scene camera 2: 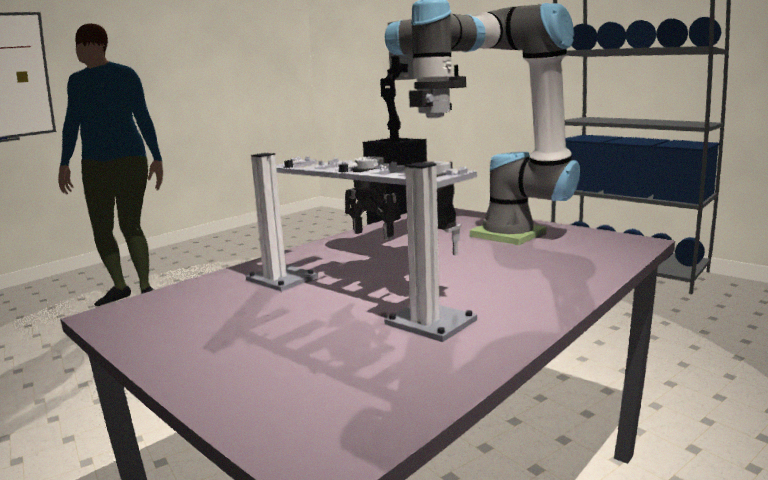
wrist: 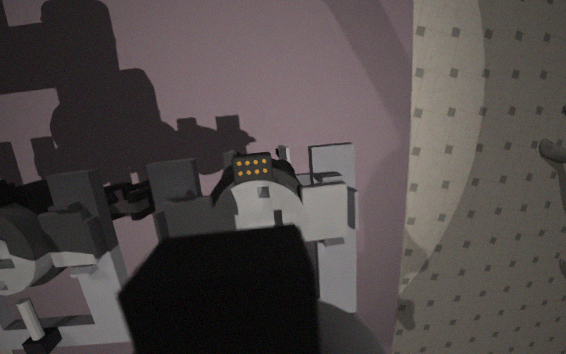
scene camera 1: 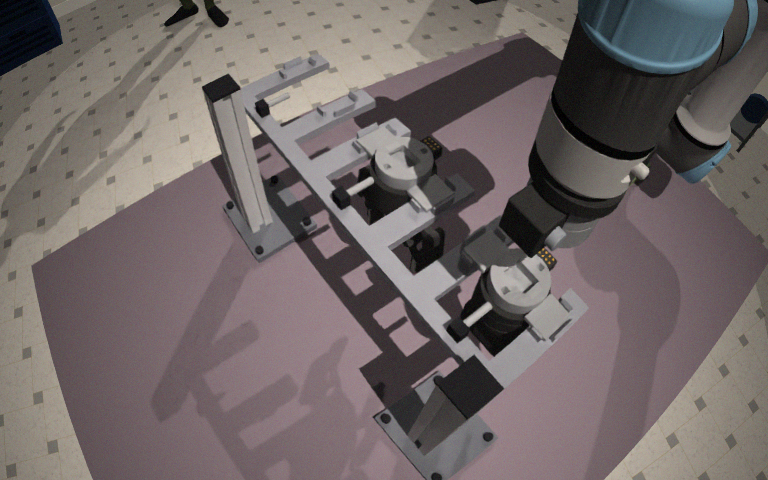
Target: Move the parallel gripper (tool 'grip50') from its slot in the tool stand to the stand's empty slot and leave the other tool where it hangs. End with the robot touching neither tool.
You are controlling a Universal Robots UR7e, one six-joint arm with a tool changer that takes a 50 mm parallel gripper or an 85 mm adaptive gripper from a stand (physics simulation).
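Pixels of known places: arm's base, link origin: (scene camera 2: 508,227).
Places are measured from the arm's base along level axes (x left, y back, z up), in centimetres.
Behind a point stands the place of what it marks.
Observation:
The arm's wrist ends in a bare tool changer (scene camera 1: 574,226) (scene camera 2: 434,106) with no tool on it. It stands well above the stand, roughly over the near slot. The parallel gripper (scene camera 1: 518,285) (scene camera 2: 447,206) (wrist: 270,200) hangs in that near slot, apart from the changer; its round top plate faces up and one finger shows in scene camera 2. The adaptive gripper (scene camera 1: 402,164) (scene camera 2: 370,198) (wrist: 12,270) hangs in the middle slot. The empty slot (scene camera 1: 303,130) {x -10.9, y -63.5, z 26.2 cm} is at the far end, between two bare bracket arms. The black block in the wrist view hides part of the parallel gripper's plate.
The stand's posts (scene camera 1: 240,161) {x -20.4, y -70.4, z 15.9 cm} (scene camera 2: 421,243) {x 25.6, y -68.2, z 15.5 cm} rise from base plates on the table (scene camera 1: 113,294) {x -23.0, y -101.0, z -2.0 cm} (scene camera 2: 169,339) {x -9.4, y -104.2, z -2.0 cm}. Pins with black knobs (scene camera 1: 457,329) {x 19.1, y -63.7, z 27.8 cm} (scene camera 1: 340,196) {x 1.4, y -65.1, z 27.8 cm} (scene camera 1: 262,106) {x -16.3, y -66.5, z 27.8 cm} stick out beside the slots. A person (scene camera 2: 110,141) stands behind the table. A shelf rack (scene camera 2: 642,122) stands behind the arm.

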